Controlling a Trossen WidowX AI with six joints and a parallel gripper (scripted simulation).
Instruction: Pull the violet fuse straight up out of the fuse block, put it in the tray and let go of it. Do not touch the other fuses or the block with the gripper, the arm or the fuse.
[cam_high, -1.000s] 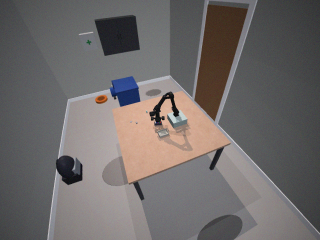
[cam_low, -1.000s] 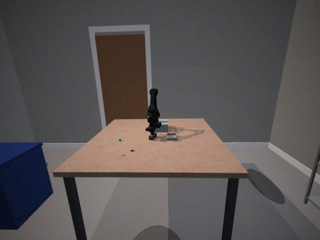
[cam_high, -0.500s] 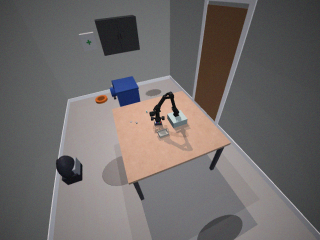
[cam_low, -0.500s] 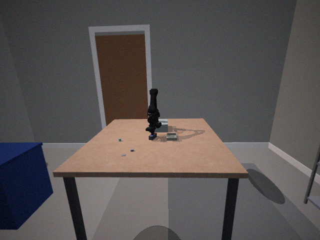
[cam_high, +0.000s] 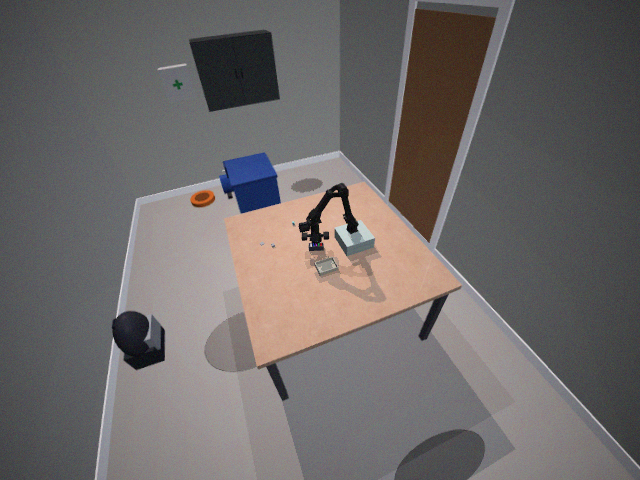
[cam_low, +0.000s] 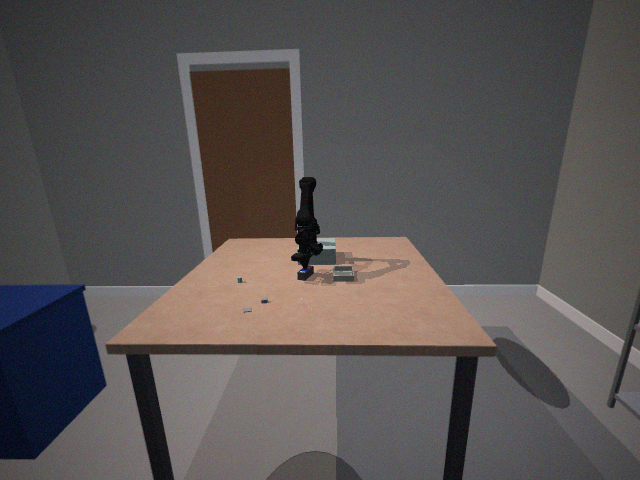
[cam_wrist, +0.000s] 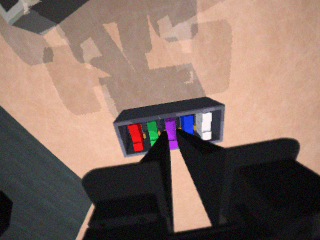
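The green fuse is 2 cm behind my gripper tip, 1 cm to the left of it and 1 cm below it. Round my gripper tip: blue fuse 2 cm ahead, 1 cm to the right, 1 cm below; red fuse 3 cm behind, 2 cm to the left, 1 cm below; violet fuse 1 cm below.
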